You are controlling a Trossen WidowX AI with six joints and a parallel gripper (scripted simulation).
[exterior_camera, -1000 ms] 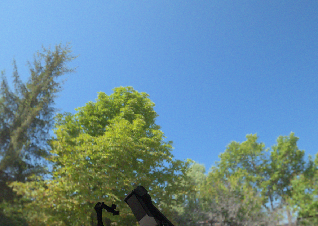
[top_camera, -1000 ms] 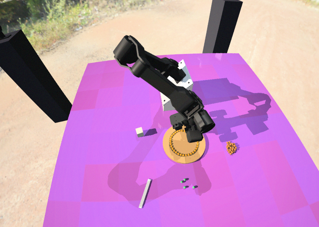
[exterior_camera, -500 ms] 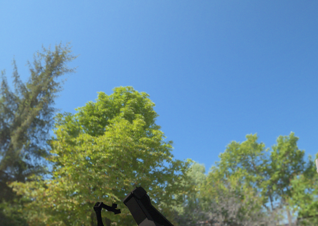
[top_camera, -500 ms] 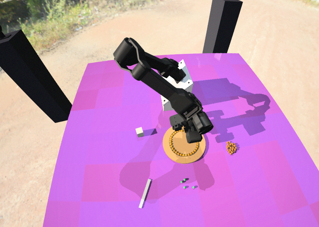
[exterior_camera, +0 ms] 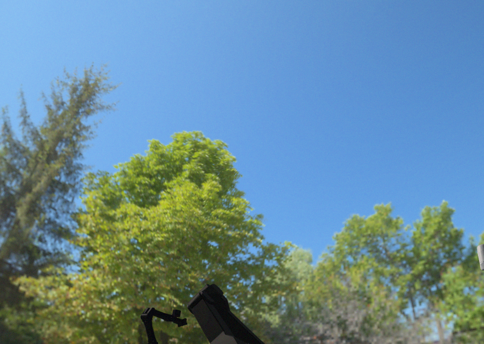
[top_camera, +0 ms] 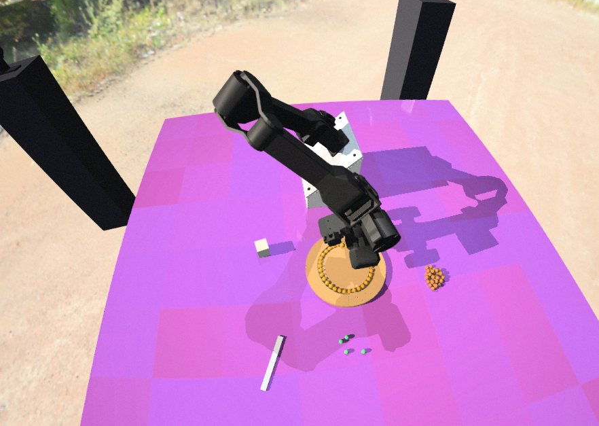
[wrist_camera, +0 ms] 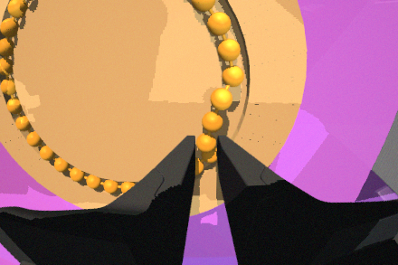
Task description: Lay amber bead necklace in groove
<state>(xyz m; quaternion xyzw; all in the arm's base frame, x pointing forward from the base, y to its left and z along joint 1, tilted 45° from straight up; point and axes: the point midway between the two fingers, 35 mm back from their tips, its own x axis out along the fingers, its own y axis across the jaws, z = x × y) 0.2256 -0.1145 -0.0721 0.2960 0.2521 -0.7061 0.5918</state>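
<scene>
The round tan bead board is 50 mm ahead of my gripper tip, 30 mm to the right of it and 10 mm below it. Round my gripper tip: small cream cube: 220 mm to the right, 50 mm behind; then white bar: 260 mm to the right, 220 mm ahead, 10 mm below.
</scene>
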